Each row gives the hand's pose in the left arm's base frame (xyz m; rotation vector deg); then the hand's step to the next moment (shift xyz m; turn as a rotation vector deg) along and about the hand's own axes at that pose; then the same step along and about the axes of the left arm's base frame.
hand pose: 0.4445 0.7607 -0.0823 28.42 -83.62 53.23
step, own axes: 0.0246 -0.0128 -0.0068 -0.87 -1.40 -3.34
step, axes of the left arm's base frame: 0.0108 0.0035 0.0262 3.26 1.60 -0.83
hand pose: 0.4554 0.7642 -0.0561 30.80 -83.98 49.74
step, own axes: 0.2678 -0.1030 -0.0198 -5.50 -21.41 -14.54
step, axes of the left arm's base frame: 0.0643 0.0001 0.2803 26.23 -2.57 -2.37
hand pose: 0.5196 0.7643 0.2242 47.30 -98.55 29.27
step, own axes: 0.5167 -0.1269 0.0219 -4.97 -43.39 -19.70
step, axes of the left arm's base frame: 0.0028 -0.2387 0.4760 45.88 -13.69 -1.87
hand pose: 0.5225 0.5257 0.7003 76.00 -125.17 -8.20
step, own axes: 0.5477 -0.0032 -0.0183 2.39 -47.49 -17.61
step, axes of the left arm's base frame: -0.1756 -0.4594 0.2417 45.47 -22.35 -2.08
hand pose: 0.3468 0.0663 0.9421 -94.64 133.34 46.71
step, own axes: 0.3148 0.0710 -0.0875 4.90 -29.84 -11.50
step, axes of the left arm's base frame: -0.1667 -0.2868 -0.0415 27.38 -17.06 -2.43
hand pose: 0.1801 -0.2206 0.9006 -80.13 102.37 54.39
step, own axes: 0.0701 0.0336 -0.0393 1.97 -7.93 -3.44
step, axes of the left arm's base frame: -0.0497 -0.0626 -0.0346 7.12 -5.19 -1.02
